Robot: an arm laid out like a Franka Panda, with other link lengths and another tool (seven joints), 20 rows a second.
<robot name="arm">
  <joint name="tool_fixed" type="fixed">
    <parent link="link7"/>
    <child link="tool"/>
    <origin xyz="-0.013 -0.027 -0.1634" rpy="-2.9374 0 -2.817"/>
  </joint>
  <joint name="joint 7" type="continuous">
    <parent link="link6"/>
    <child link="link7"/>
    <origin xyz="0.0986 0 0" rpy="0 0 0"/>
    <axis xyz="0 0 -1"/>
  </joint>
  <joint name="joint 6" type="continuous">
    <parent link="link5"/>
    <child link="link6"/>
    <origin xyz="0 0 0" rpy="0 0 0"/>
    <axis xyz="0 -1 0"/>
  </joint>
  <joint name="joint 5" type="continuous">
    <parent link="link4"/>
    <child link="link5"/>
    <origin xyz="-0.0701 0 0.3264" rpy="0 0 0"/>
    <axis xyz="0 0 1"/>
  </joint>
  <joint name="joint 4" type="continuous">
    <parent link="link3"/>
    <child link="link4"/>
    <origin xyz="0.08 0 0" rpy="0 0 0"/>
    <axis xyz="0 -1 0"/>
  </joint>
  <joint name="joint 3" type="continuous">
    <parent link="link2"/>
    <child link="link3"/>
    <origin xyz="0 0 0.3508" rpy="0 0 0"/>
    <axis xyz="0 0 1"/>
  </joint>
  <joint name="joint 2" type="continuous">
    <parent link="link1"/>
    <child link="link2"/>
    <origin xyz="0 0 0" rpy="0 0 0"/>
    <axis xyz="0 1 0"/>
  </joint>
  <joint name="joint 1" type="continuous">
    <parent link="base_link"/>
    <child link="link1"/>
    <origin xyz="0 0 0.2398" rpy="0 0 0"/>
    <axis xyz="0 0 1"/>
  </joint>
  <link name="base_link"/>
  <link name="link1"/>
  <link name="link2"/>
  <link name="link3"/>
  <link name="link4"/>
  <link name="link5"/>
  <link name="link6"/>
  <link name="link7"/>
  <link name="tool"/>
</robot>
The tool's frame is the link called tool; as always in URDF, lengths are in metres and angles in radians. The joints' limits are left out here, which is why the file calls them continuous.
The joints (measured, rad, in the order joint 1, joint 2, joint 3, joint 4, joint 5, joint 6, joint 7), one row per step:
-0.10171 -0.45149 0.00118 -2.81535 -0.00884 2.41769 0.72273
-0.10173 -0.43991 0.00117 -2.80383 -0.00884 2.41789 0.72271
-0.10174 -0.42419 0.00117 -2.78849 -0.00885 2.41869 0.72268
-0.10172 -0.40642 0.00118 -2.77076 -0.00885 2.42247 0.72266
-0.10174 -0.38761 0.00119 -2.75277 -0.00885 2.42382 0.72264
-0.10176 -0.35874 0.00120 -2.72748 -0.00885 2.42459 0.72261
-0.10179 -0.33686 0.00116 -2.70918 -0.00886 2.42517 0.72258
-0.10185 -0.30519 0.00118 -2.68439 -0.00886 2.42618 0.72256
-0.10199 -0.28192 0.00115 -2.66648 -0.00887 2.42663 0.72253
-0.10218 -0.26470 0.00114 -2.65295 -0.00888 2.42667 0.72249
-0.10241 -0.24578 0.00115 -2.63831 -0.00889 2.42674 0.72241
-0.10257 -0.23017 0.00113 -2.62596 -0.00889 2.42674 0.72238
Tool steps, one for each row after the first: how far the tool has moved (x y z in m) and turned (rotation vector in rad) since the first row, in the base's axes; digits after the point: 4 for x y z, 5 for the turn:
0.0041 -0.0004 0.0009 0.00000 -0.00014 0.00000
0.0096 -0.0010 0.0020 -0.00003 -0.00056 0.00004
0.0164 -0.0016 0.0035 -0.00036 -0.00428 0.00012
0.0230 -0.0023 0.0045 -0.00039 -0.00481 0.00015
0.0321 -0.0032 0.0048 -0.00008 -0.00202 0.00018
0.0387 -0.0039 0.0045 0.00025 0.00096 0.00016
0.0478 -0.0048 0.0033 0.00088 0.00680 0.00016
0.0543 -0.0056 0.0020 0.00140 0.01168 0.00003
0.0592 -0.0061 0.0010 0.00179 0.01531 -0.00011
0.0644 -0.0067 -0.0003 0.00222 0.01950 -0.00024
0.0689 -0.0072 -0.0014 0.00257 0.02274 -0.00039

